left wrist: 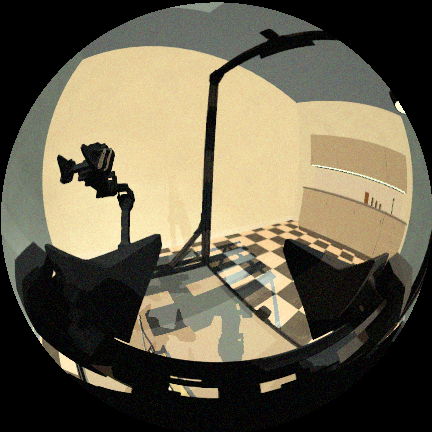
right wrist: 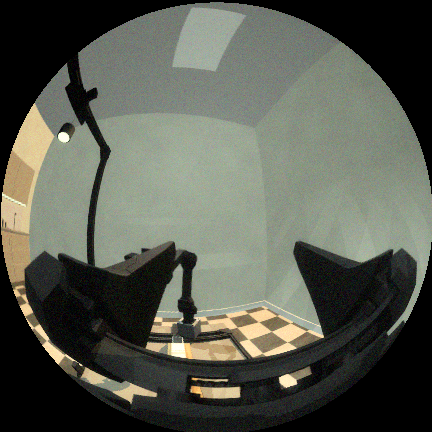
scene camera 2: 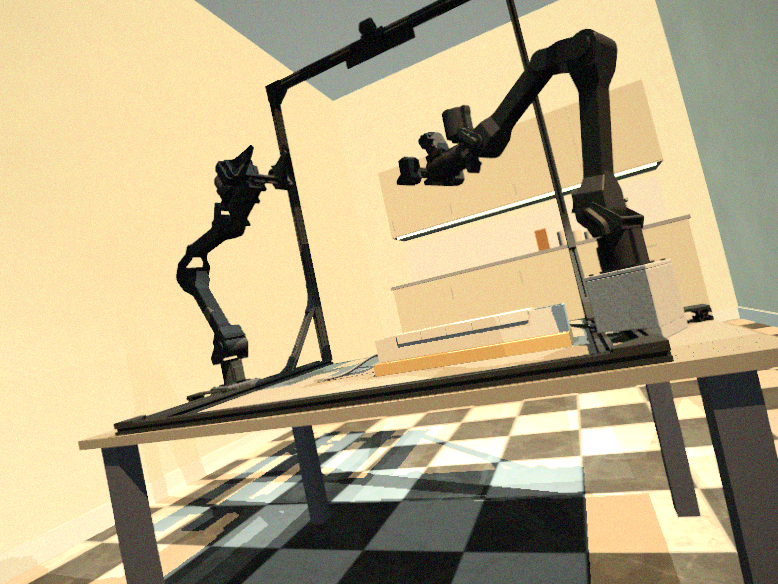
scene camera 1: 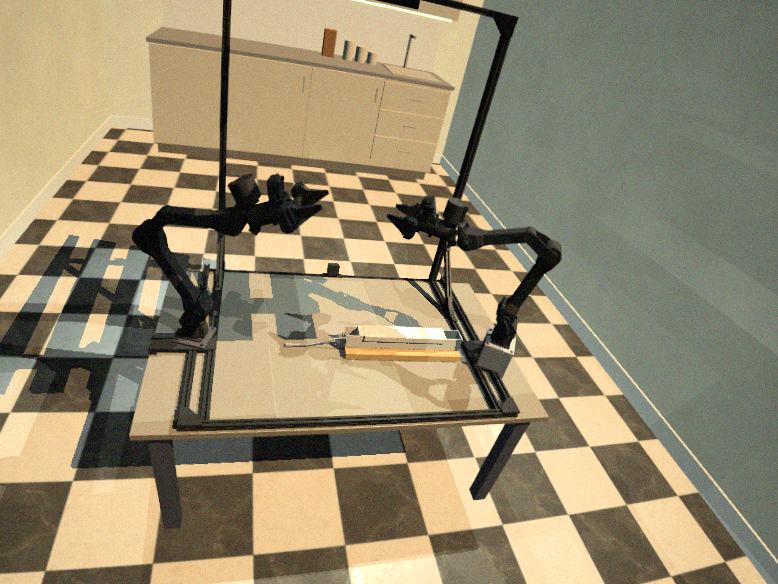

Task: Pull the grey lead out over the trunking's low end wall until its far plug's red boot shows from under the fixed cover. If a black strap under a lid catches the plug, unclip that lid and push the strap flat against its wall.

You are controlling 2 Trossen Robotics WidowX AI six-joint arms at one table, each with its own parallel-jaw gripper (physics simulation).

Labels:
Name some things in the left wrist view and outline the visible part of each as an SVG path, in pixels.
My left gripper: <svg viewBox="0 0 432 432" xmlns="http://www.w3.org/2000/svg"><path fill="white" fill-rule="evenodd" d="M14 259L16 290L35 331L67 358L105 377L109 376L131 387L131 393L96 386L70 373L67 374L95 397L121 412L148 423L187 432L245 432L267 428L303 416L342 394L376 364L405 324L403 320L378 345L375 343L399 319L408 299L412 281L412 267L398 252L390 258L388 252L384 252L366 261L352 264L292 238L286 238L282 248L298 292L312 340L333 331L300 347L270 356L238 361L195 361L151 353L114 339L116 337L127 343L130 341L142 299L161 250L159 233L153 233L89 259L77 257L48 243L44 244L44 251L32 241ZM169 383L218 388L218 398L180 395L181 392L168 389ZM295 373L296 379L280 384L280 388L261 392L260 383Z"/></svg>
My right gripper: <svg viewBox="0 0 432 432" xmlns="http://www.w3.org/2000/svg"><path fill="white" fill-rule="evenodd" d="M113 149L111 147L108 148L105 143L95 142L88 145L82 143L80 150L85 159L76 164L72 158L67 160L58 154L56 159L61 174L59 181L62 184L68 183L72 180L73 173L77 172L77 180L83 180L85 186L97 185L102 175L108 174L111 171L114 159Z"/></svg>

